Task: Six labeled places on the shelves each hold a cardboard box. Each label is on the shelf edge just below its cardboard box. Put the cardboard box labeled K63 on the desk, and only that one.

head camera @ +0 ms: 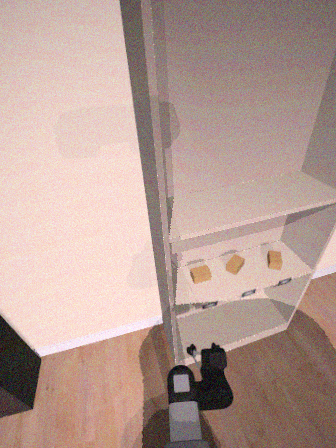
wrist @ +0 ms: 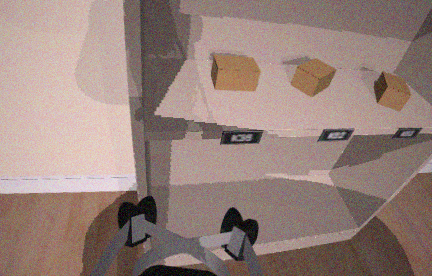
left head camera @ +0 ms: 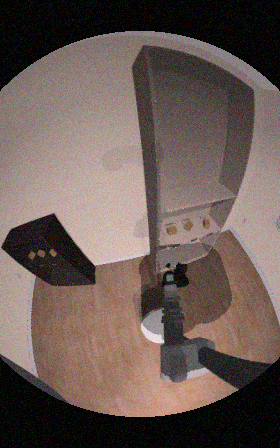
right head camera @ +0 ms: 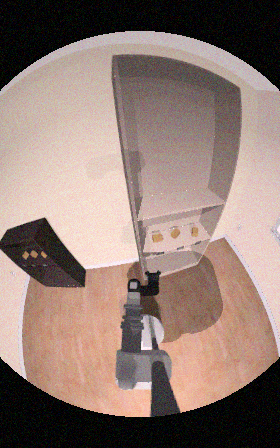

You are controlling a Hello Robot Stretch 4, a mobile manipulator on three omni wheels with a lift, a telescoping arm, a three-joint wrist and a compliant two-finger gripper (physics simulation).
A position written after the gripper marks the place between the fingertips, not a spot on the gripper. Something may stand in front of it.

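Note:
The wrist view shows the gripper [wrist: 189, 218] along with a cardboard box [wrist: 391, 91], a cardboard box [wrist: 312, 77], a cardboard box [wrist: 233, 73] and a pale bookcase [wrist: 303, 193]. The head camera has the bookcase [head camera: 227, 108] too. In the left head camera view the bookcase [left head camera: 195, 118] appears again, together with a dark shelf unit [left head camera: 46, 230], while the right head camera view also takes in the bookcase [right head camera: 179, 124].

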